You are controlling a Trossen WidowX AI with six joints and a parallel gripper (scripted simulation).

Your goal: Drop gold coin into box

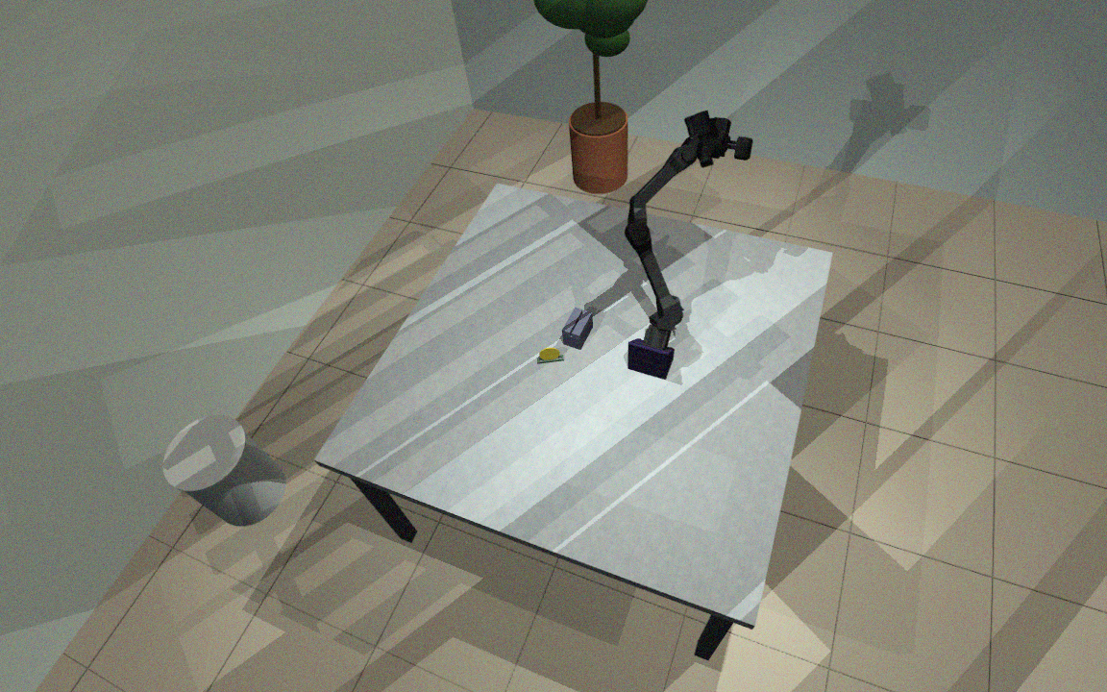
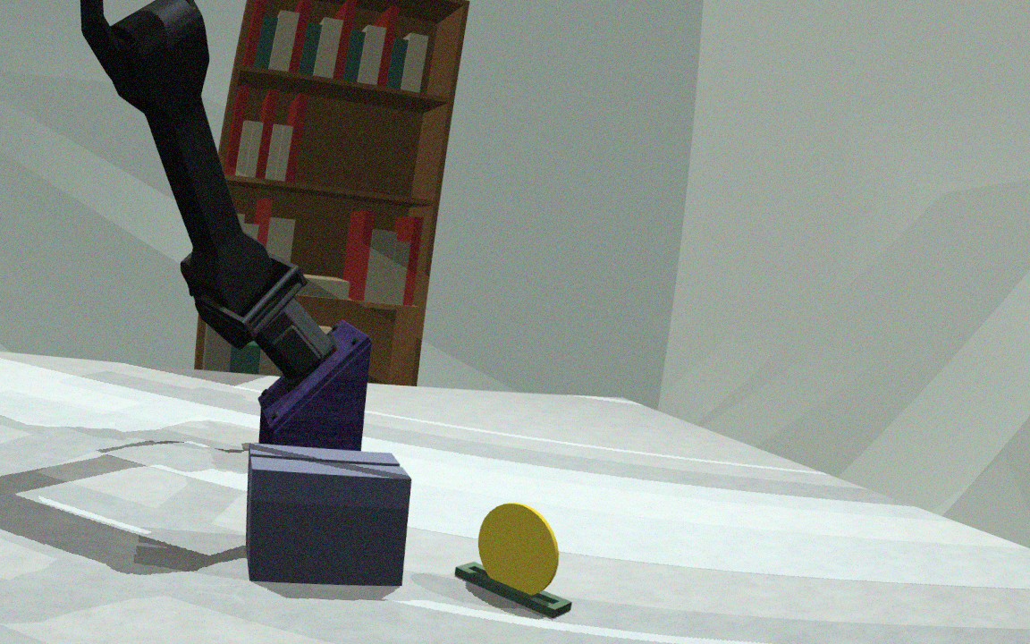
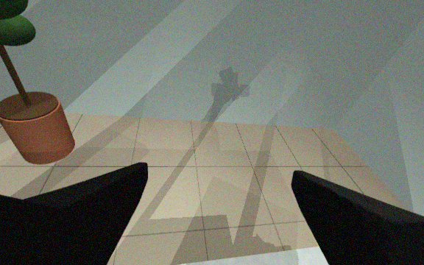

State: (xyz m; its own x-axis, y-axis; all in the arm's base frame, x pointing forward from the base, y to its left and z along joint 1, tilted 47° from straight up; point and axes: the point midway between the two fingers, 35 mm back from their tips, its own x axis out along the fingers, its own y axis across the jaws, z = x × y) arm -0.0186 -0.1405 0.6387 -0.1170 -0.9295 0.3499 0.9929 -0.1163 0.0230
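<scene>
My gripper tip is 30 cm short of the gold coin, 71 cm to the right of it and 38 cm above it.
</scene>
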